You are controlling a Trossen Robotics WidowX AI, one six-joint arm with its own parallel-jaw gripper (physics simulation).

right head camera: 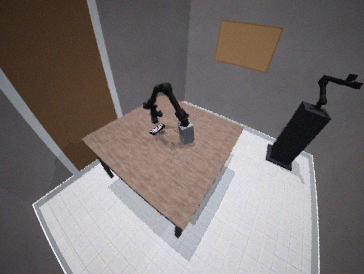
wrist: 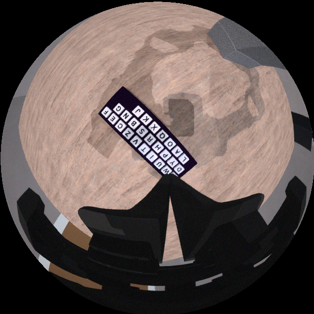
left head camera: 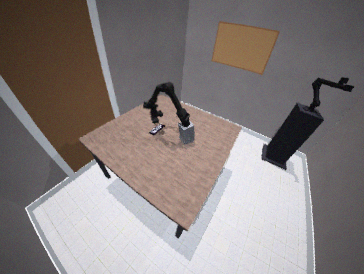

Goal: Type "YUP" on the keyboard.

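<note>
The small dark keyboard with white letter keys lies flat on the table. In the wrist view its letters appear upside down. The Y key, the P key and the U key show near its lower right end, with the W and D keys beside the fingertips. My gripper is shut and empty, pointing down above the keyboard. In the wrist view its tips overlap the keyboard's lower right edge and partly hide the W key.
The arm's grey base block stands on the table close to the keyboard. Away from the table, a dark pedestal carries another black arm. A brown board hangs on the wall.
</note>
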